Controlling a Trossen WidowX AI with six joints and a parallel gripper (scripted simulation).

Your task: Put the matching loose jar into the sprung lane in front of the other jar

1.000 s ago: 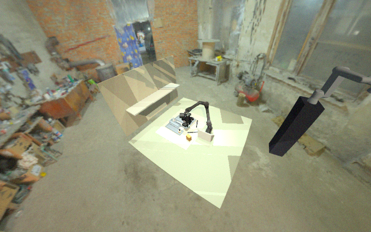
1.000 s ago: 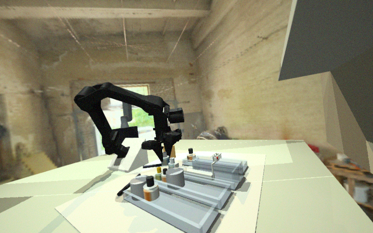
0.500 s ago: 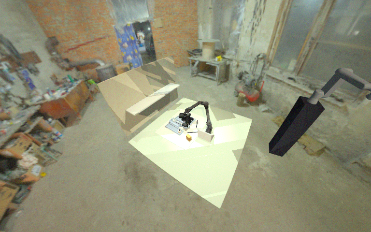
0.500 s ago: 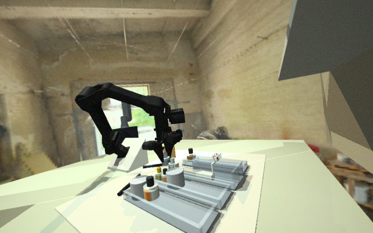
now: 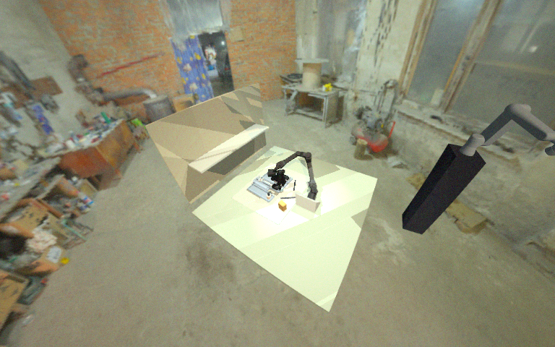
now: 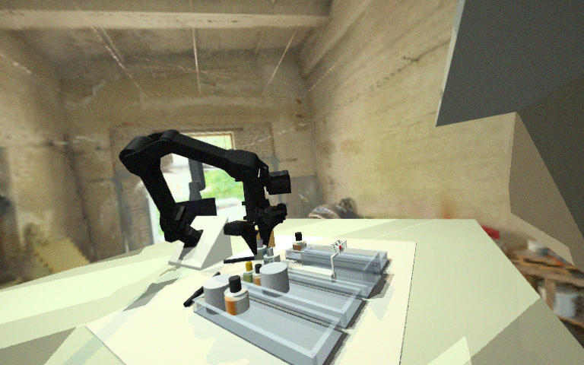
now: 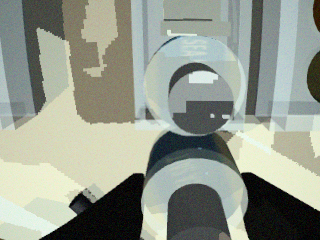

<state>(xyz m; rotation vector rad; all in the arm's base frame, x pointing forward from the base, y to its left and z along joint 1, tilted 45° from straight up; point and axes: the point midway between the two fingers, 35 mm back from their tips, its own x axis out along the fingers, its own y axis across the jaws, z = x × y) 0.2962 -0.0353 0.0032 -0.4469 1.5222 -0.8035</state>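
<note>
Right now the sprung lane is 180 mm ahead of my gripper tip, 30 mm below it and 10 mm to the right of it. The rest, counted from my gripper tip: pusher plate 150 mm ahead.
</note>
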